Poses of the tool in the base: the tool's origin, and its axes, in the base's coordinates. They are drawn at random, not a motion.
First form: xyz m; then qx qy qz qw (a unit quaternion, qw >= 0).
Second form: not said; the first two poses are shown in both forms.
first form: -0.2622 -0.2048 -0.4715 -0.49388 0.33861 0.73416 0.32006
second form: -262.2 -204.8 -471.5 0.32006 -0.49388 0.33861 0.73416
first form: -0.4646 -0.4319 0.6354 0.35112 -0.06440 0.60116 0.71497
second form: -464.6 -431.9 635.4 0.71497 0.35112 -0.06440 0.60116
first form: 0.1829 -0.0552 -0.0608 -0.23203 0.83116 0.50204 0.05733
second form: 182.9 -55.2 -60.8 0.05733 -0.23203 0.83116 0.50204
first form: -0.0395 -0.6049 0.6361 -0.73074 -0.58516 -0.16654 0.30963
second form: -39.5 -604.9 636.1 0.30963 -0.73074 -0.58516 -0.16654
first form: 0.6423 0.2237 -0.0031 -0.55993 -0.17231 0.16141 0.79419
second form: 642.3 223.7 -3.1 0.79419 -0.55993 -0.17231 0.16141
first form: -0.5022 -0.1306 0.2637 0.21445 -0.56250 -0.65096 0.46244
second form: -502.2 -130.6 263.7 0.46244 0.21445 -0.56250 -0.65096
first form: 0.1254 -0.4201 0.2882 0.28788 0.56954 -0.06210 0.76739
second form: 125.4 -420.1 288.2 0.76739 0.28788 0.56954 -0.06210
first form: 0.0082 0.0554 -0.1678 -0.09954 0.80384 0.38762 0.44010
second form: 8.2 55.4 -167.8 0.44010 -0.09954 0.80384 0.38762
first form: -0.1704 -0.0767 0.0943 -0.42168 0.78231 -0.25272 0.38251
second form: -170.4 -76.7 94.3 0.38251 -0.42168 0.78231 -0.25272
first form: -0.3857 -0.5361 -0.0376 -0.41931 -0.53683 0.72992 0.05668
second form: -385.7 -536.1 -37.6 0.05668 -0.41931 -0.53683 0.72992
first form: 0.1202 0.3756 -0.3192 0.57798 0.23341 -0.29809 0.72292
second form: 120.2 375.6 -319.2 0.72292 0.57798 0.23341 -0.29809
